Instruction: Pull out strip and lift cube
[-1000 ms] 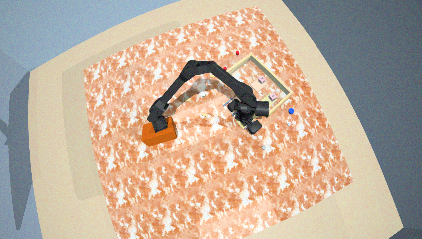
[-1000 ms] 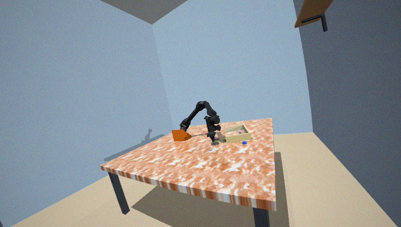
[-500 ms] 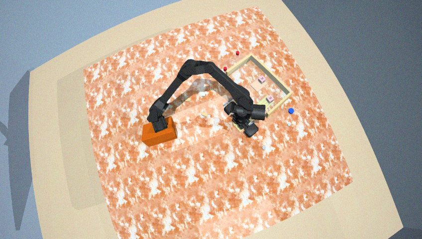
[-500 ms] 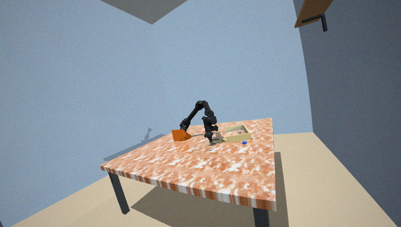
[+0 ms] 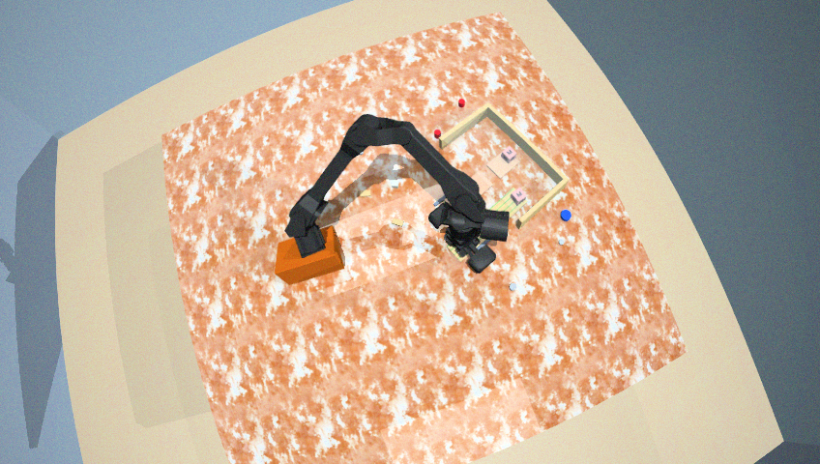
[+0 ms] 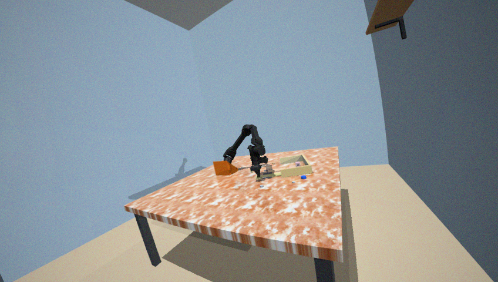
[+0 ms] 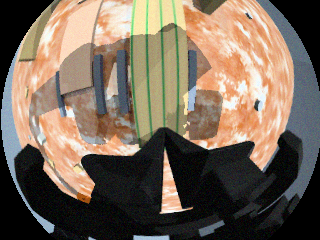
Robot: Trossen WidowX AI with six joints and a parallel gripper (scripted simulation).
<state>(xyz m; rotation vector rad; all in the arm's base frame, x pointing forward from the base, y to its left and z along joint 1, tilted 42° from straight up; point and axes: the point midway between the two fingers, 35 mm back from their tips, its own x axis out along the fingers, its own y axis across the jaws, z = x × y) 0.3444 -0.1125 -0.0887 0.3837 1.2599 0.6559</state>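
The striped strip is 90 mm ahead of my gripper tip and 30 mm to the left of it. The rest, counted from my gripper tip: pink block (360 mm to the left, 190 mm behind); blue disc (300 mm ahead, 50 mm to the right).
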